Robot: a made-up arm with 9 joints. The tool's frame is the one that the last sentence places. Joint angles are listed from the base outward.
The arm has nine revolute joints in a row. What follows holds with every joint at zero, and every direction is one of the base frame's.
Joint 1 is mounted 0.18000 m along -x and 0.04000 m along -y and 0.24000 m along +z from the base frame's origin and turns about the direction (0.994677, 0.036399, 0.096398).
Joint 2 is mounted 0.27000 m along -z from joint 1 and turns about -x.
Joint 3 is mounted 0.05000 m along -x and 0.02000 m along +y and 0.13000 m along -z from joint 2 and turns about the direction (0.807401, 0.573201, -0.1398).
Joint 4 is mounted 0.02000 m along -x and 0.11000 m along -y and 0.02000 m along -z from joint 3 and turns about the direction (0.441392, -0.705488, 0.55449).
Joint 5 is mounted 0.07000 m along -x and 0.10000 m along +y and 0.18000 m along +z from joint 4 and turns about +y.
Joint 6 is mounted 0.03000 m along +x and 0.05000 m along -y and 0.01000 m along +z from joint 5 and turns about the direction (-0.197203, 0.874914, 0.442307).
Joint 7 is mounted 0.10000 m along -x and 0.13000 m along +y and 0.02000 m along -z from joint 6 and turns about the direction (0.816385, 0.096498, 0.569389).
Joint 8 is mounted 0.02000 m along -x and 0.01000 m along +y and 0.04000 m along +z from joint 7 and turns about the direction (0.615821, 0.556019, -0.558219).
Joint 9 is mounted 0.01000 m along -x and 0.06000 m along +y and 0.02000 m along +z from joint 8 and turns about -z.
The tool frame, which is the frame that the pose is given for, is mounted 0.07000 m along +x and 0.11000 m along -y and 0.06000 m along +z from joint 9; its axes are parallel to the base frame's.
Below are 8 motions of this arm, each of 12 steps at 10 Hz.
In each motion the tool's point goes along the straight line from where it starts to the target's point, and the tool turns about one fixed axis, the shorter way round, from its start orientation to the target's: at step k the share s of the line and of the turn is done. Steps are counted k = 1, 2, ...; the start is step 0. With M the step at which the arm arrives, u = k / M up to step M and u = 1 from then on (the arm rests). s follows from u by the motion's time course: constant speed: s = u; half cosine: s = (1 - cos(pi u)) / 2; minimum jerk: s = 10 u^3 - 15 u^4 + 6 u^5.
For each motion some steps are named. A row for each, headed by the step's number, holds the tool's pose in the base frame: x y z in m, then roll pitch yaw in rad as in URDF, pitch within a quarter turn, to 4 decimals.
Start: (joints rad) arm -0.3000 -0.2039 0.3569 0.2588 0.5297 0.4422 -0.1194 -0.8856 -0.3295
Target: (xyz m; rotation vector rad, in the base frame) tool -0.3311 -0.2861 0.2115 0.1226 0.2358 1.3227
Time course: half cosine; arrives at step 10
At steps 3, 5, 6, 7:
3: -0.3193 -0.1107 0.2019 0.0982 0.1691 1.3138
5: -0.3237 -0.1756 0.2055 0.1456 0.1443 1.3250
6: -0.3260 -0.2098 0.2073 0.1704 0.1311 1.3305
7: -0.3280 -0.2406 0.2090 0.1926 0.1191 1.3350

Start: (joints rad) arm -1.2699 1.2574 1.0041 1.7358 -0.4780 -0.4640 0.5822 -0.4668 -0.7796
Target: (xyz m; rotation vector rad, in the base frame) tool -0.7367 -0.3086 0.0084 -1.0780 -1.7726 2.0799
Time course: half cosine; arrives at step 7
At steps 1, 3, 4, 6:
1: -0.7144 -0.2891 0.3335 -0.9935 0.3193 2.5622
3: -0.7223 -0.2961 0.2175 -1.1913 0.3554 2.5311
4: -0.7276 -0.3006 0.1414 -1.3231 0.3755 2.5066
6: -0.7355 -0.3076 0.0253 -1.5268 0.4000 2.4639

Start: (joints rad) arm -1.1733 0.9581 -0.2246 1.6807 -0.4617 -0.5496 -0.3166 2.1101 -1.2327
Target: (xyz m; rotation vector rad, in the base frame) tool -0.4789 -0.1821 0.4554 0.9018 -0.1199 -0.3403
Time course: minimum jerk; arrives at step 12
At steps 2, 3, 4, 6, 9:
2: -0.4173 -0.2748 0.3250 1.0710 0.1192 1.2513
3: -0.4216 -0.2682 0.3342 1.0571 0.1234 1.1382
4: -0.4284 -0.2580 0.3486 1.0347 0.1268 0.9612
6: -0.4469 -0.2301 0.3878 0.9741 0.1161 0.4786
9: -0.4723 -0.1920 0.4414 0.9132 0.0600 -0.1764

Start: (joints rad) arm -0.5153 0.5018 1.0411 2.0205 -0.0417 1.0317 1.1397 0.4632 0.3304
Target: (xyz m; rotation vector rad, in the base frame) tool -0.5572 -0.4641 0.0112 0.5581 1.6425 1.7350
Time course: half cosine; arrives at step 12
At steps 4, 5, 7, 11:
4: -0.5048 -0.4763 -0.0625 0.8692 0.3380 1.6606
5: -0.5132 -0.4743 -0.0506 0.9727 0.3333 1.7765
7: -0.5313 -0.4701 -0.0252 1.1871 0.2859 2.0183
11: -0.5560 -0.4644 0.0095 1.4444 0.1489 2.3157

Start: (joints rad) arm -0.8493 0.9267 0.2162 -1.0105 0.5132 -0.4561 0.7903 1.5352 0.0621
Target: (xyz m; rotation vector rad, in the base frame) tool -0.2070 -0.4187 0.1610 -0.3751 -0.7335 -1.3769
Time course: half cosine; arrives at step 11
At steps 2, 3, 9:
2: -0.2028 -0.3378 -0.0002 0.3711 0.0073 -2.0334
3: -0.2032 -0.3460 0.0161 0.3745 -0.0686 -1.9910
9: -0.2066 -0.4117 0.1471 0.2647 -0.6669 -1.5975

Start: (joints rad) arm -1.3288 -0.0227 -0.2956 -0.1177 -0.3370 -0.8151 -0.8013 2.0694 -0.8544
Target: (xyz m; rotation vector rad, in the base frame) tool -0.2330 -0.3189 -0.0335 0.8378 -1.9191 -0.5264
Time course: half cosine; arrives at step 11
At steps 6, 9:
6: -0.2671 -0.3300 0.0220 1.9643 -1.1478 -1.6762
9: -0.2393 -0.3210 -0.0232 2.1660 -0.7311 -1.9468

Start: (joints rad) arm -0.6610 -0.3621 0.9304 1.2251 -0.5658 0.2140 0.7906 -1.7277 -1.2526
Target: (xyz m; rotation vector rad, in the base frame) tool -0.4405 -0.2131 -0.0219 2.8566 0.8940 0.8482
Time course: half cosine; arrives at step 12
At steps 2, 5, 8, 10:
2: -0.6740 -0.2217 -0.0775 -2.6365 -0.1346 1.7195
5: -0.5980 -0.2189 -0.0594 -2.9048 -0.1721 1.3581
8: -0.5031 -0.2154 -0.0368 3.0821 -0.3432 0.9295
10: -0.4573 -0.2137 -0.0259 2.9654 -0.4648 0.7337

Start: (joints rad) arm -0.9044 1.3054 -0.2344 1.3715 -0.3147 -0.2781 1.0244 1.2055 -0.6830
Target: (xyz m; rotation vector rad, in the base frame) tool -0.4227 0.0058 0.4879 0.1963 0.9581 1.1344
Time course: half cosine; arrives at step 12
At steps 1, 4, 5, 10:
1: -0.4873 -0.2176 0.1736 1.8776 0.8606 2.6139
4: -0.4720 -0.1647 0.2481 1.5618 0.8853 2.2897
5: -0.4641 -0.1373 0.2866 1.3975 0.8720 2.1212
10: -0.4271 -0.0094 0.4665 0.8117 0.6213 1.5145

